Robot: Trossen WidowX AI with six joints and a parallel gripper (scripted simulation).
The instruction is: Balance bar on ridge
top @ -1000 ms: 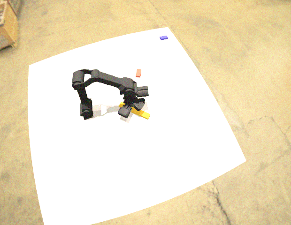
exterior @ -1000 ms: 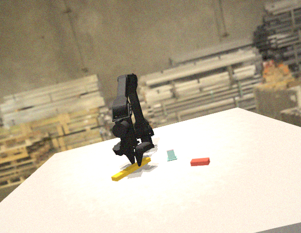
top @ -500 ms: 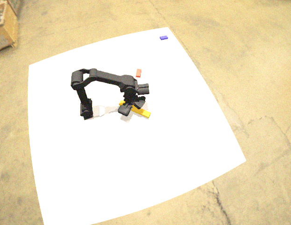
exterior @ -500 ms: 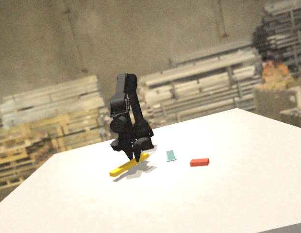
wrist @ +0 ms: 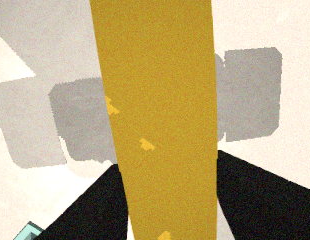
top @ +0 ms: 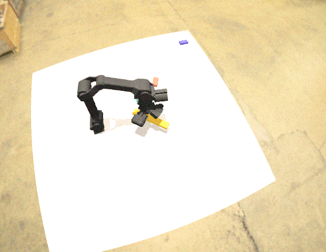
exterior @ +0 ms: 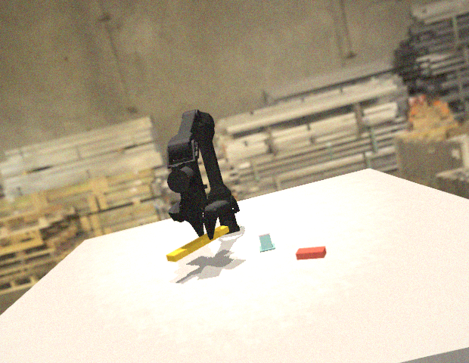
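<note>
Right now the yellow bar is 2 cm to the right of my gripper tip and 2 cm ahead of it. The rest, counted from my gripper tip: red block (25 cm to the left, 14 cm ahead, 6 cm below).
</note>
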